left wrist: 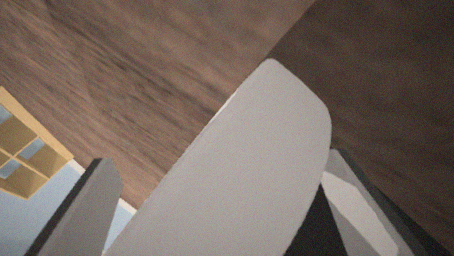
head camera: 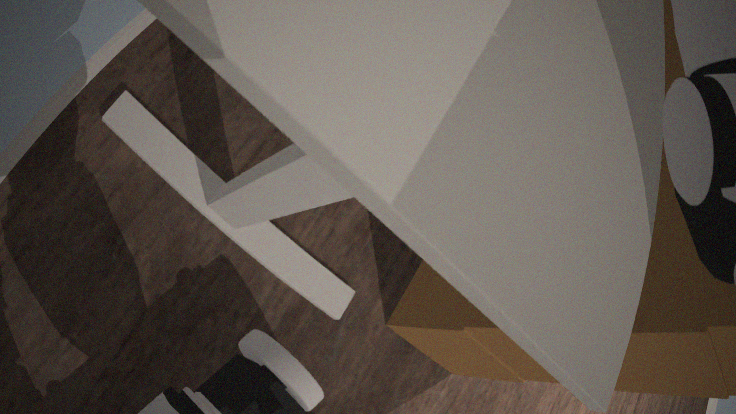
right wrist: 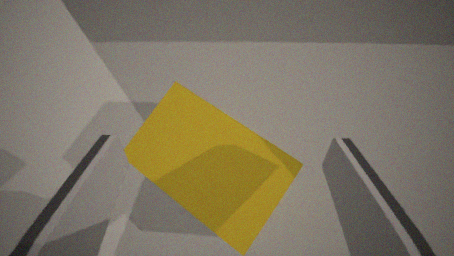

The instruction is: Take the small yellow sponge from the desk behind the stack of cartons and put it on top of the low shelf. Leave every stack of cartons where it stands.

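Frame: origin at the robot's base, x ahead, y left, z up, level; centimetres.
Seen in the pictures: right gripper, fingertip midpoint: [right wrist: 226, 150]; robot's base at its link origin: [left wrist: 430, 247].
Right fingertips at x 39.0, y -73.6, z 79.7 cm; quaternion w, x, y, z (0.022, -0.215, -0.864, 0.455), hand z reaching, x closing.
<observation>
Offsets run from my right fingertips to a thing's top centre. Level surfaces: height alone.
The yellow sponge {dz -3.1, dx +1.6, dy -0.6 cm} [right wrist: 185, 130] lies on the pale desk {dz -7.6 cm} [right wrist: 300, 75] [head camera: 349, 92] in the right wrist view, turned at a slant, with a shadow across part of it. My right gripper [right wrist: 226, 150] is open; its fingers stand on either side of the sponge in that view, with a gap on each side. The sponge does not show in the head view. Brown cartons {dz -52.6, dx -61.3, dy -8.9 cm} [head camera: 442, 298] show past the desk's lower edge and at the lower right. My left gripper [left wrist: 220, 167] is open and empty, over the wooden floor. A tan shelf [left wrist: 30, 123] shows at the left wrist view's left edge; its height is unclear.
My right arm [head camera: 689, 139] shows at the head view's right edge, over the brown cartons. The desk's white foot bar [head camera: 293, 267] lies on the dark wooden floor {dz -79.6 cm} [head camera: 118, 216]. A white and black part [head camera: 288, 365] shows at the bottom. A large grey rounded part [left wrist: 240, 165] fills the left wrist view's middle.
</observation>
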